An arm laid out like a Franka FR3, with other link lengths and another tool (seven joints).
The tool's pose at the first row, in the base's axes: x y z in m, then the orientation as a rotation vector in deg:
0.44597, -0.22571, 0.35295, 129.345, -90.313, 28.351
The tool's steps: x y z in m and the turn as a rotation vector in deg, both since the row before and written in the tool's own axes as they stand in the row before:
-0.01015, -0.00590, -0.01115, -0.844, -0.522, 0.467
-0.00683, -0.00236, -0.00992, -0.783, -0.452, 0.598
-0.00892, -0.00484, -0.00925, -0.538, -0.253, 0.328
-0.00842, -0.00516, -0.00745, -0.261, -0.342, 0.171
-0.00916, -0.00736, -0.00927, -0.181, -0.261, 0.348
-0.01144, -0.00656, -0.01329, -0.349, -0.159, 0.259
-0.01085, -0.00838, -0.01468, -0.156, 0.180, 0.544
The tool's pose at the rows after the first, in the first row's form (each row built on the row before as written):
0.44728, -0.21025, 0.35756, 128.711, -91.041, 27.170
0.44666, -0.19925, 0.36298, 127.981, -91.889, 26.153
0.44802, -0.18609, 0.36667, 127.501, -92.339, 25.493
0.45007, -0.17411, 0.36896, 127.383, -92.680, 24.947
0.45400, -0.16007, 0.37236, 127.149, -93.198, 24.605
0.45646, -0.14254, 0.37846, 126.797, -93.536, 24.193
0.46094, -0.12442, 0.38587, 126.187, -94.059, 24.385

